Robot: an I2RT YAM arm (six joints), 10 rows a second.
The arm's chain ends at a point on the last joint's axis. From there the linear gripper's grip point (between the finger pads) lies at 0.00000 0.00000 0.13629 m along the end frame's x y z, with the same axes.
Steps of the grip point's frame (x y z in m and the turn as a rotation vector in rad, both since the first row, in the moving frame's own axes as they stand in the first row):
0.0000 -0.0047 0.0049 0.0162 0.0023 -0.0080
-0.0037 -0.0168 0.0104 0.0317 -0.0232 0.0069
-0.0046 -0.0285 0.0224 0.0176 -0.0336 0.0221
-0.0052 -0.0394 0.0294 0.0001 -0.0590 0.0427
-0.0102 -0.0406 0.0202 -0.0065 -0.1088 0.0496
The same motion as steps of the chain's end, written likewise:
-0.0003 -0.0025 0.0049 0.0162 0.0023 -0.0080
-0.0006 -0.0125 0.0105 0.0317 -0.0232 0.0069
0.0000 -0.0261 0.0225 0.0176 -0.0336 0.0221
0.0028 -0.0392 0.0296 0.0001 -0.0590 0.0427
0.0046 -0.0411 0.0210 -0.0065 -0.1088 0.0496

